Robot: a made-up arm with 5 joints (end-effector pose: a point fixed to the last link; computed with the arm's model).
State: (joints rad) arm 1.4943 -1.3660 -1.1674 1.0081 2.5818
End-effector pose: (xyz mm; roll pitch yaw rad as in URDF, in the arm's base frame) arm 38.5 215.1 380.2 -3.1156 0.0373 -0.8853
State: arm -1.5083 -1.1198 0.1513 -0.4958 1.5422
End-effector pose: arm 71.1 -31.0 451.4 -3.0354 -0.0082 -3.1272
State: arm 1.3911 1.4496 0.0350 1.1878 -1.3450
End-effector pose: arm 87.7 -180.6 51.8 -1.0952 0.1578 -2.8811
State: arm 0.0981 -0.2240 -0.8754 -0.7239 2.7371
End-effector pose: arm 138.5 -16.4 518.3 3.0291 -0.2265 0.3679
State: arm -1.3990 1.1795 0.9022 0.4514 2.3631
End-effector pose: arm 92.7 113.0 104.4 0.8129 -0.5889 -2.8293
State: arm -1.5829 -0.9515 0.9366 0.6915 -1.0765
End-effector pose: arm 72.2 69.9 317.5 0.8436 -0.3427 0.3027
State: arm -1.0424 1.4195 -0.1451 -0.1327 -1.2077
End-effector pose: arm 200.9 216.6 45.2 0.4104 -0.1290 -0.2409
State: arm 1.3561 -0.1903 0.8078 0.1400 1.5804
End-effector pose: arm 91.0 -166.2 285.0 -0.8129 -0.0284 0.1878
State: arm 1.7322 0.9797 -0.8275 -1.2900 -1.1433
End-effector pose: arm 3.0 -318.7 285.0 2.7359 -0.1558 2.6335
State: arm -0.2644 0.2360 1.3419 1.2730 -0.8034
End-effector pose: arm 142.6 12.0 227.9 -1.1925 0.6826 -1.0607
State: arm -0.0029 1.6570 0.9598 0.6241 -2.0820
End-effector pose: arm 120.3 -8.8 91.9 -1.6878 -0.5568 -1.5058
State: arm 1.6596 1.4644 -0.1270 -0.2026 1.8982
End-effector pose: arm 33.0 -246.6 35.5 -0.4211 0.1165 0.1650
